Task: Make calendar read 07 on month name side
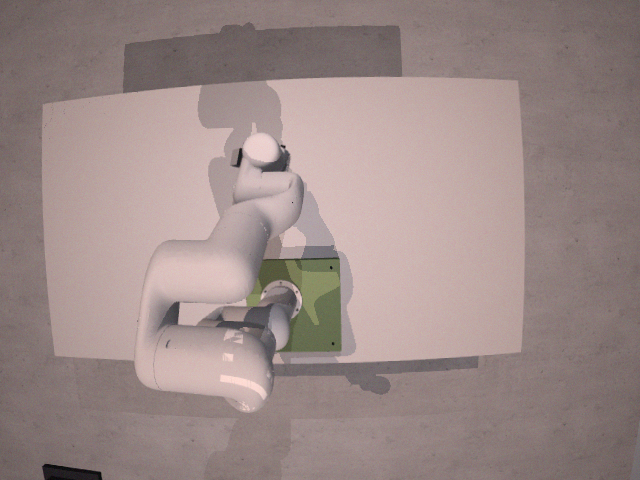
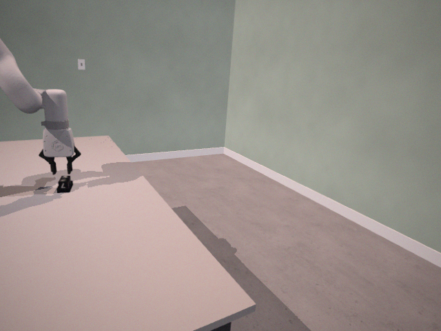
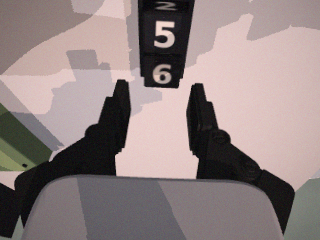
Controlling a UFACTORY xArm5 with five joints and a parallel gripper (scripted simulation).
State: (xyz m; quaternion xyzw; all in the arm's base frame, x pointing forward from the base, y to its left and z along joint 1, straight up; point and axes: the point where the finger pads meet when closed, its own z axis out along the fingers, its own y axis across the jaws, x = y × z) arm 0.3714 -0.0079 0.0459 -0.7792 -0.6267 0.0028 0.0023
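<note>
My gripper is now 60 mm above the black cube. From my hand the other things lie so: black calendar tray 80 mm below, 20 mm to the left.
</note>
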